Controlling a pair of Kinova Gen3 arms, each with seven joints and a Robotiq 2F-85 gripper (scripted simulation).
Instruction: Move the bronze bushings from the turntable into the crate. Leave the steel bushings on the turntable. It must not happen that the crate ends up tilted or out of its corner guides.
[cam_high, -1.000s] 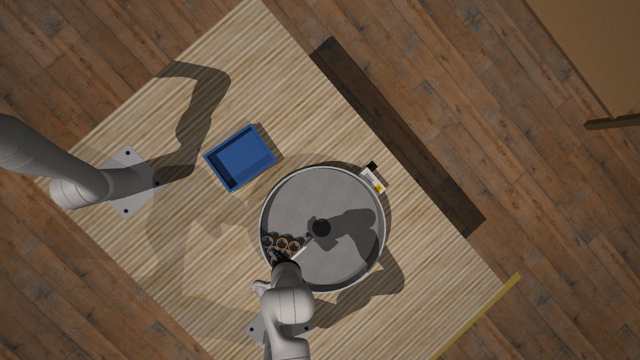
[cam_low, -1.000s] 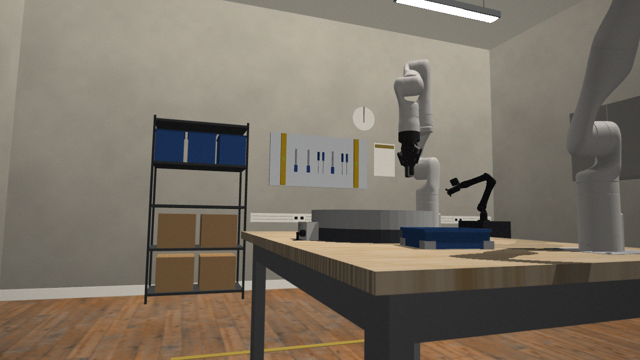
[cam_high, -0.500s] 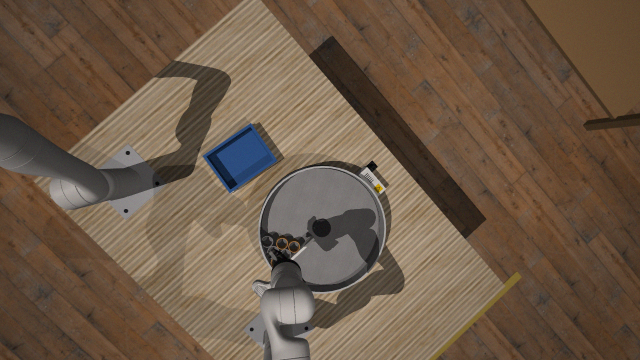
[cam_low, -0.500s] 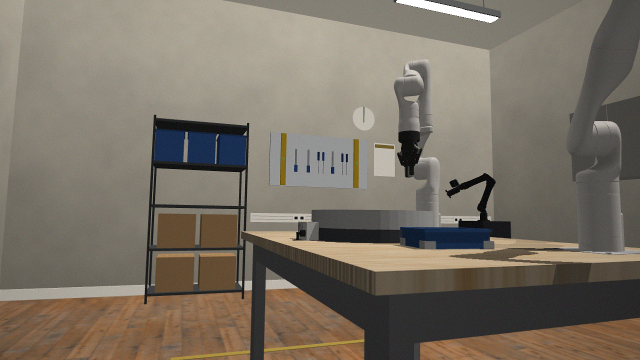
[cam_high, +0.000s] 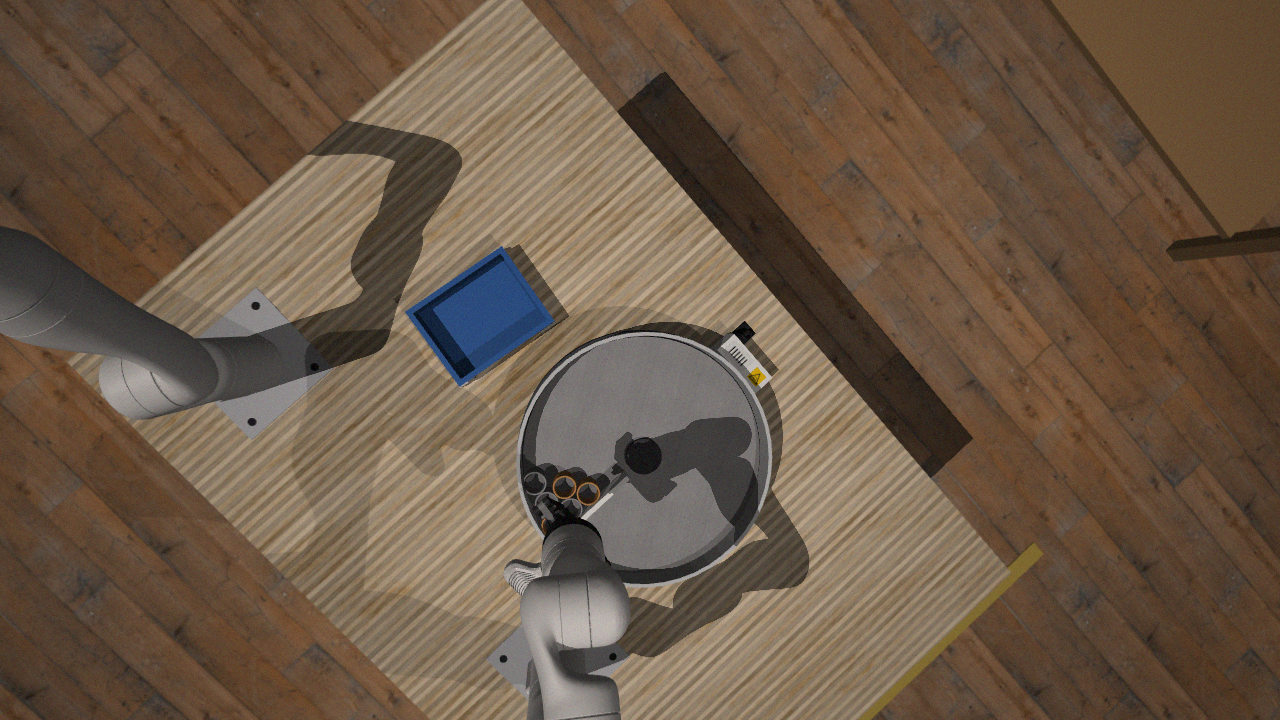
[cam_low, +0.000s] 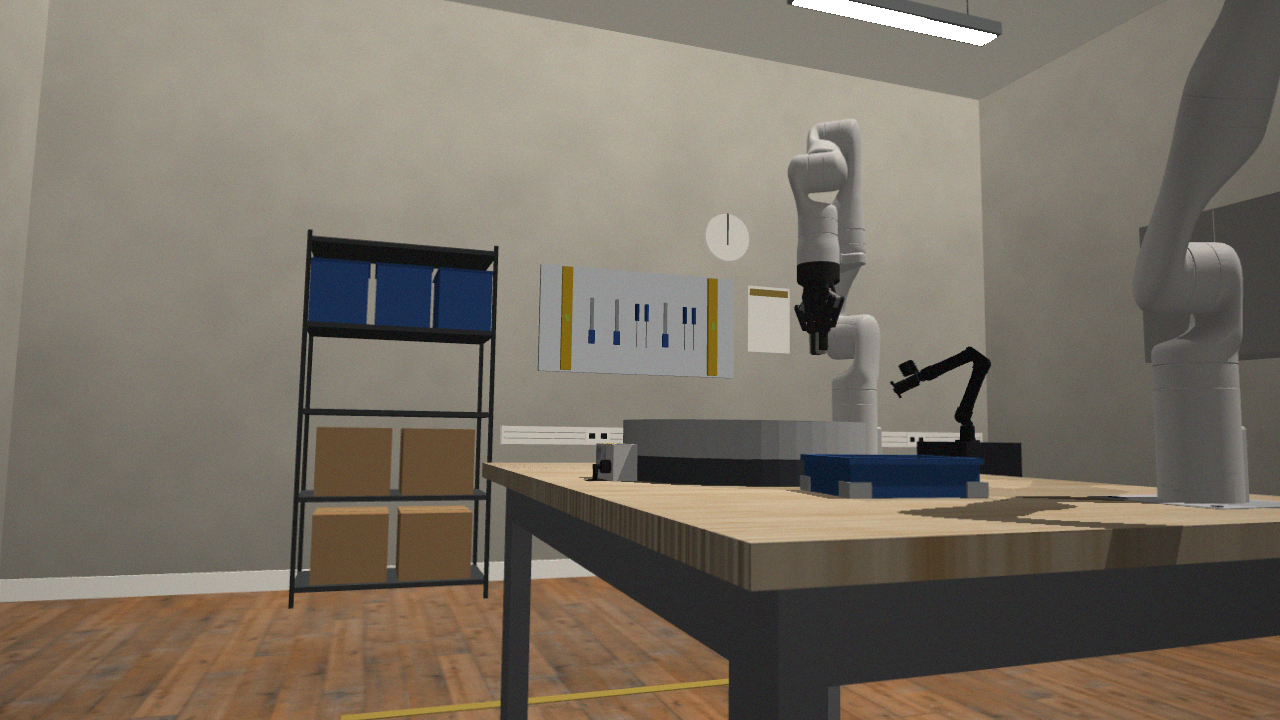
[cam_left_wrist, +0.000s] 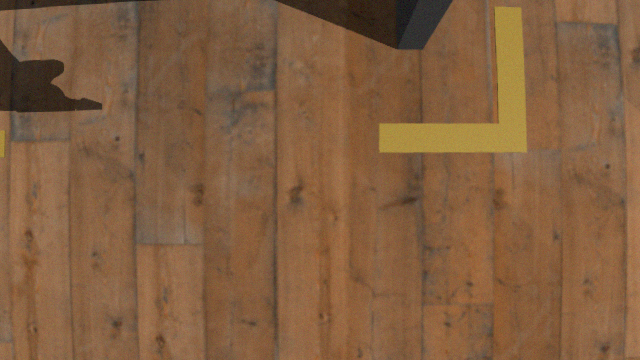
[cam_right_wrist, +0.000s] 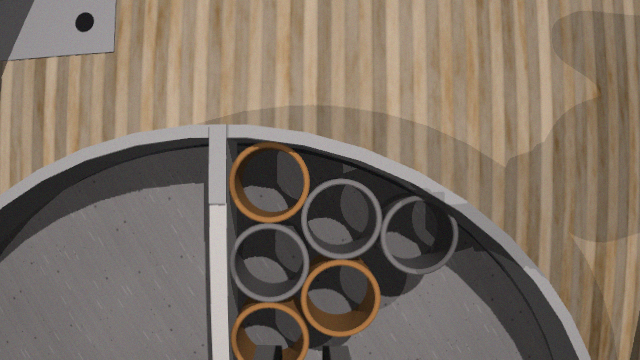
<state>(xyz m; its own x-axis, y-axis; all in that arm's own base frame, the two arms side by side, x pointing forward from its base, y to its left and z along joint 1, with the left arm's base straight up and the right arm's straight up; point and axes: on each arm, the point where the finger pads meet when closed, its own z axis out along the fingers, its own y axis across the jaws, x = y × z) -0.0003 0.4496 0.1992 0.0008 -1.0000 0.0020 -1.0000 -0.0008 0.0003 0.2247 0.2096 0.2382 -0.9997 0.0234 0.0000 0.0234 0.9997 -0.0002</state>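
Note:
The round grey turntable lies 130 mm ahead of my right hand, 40 mm to the right of it and 190 mm below it. The rest, counted from my right hand: blue crate (100 mm ahead, 310 mm to the left, 210 mm below).

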